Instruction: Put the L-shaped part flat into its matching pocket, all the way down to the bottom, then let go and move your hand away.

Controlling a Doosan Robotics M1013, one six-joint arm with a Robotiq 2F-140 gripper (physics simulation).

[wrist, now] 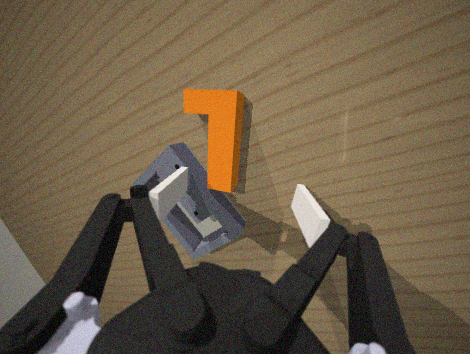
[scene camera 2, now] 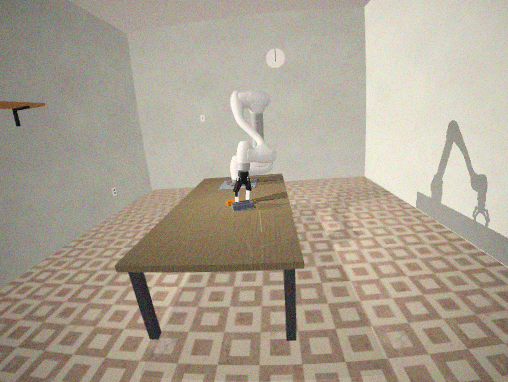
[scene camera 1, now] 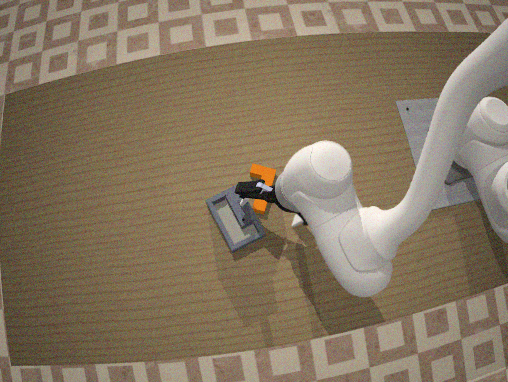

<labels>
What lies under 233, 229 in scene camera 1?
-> A grey pocket block.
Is the gripper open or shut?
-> Open.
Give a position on an orange L-shaped part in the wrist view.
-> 225, 107
</labels>
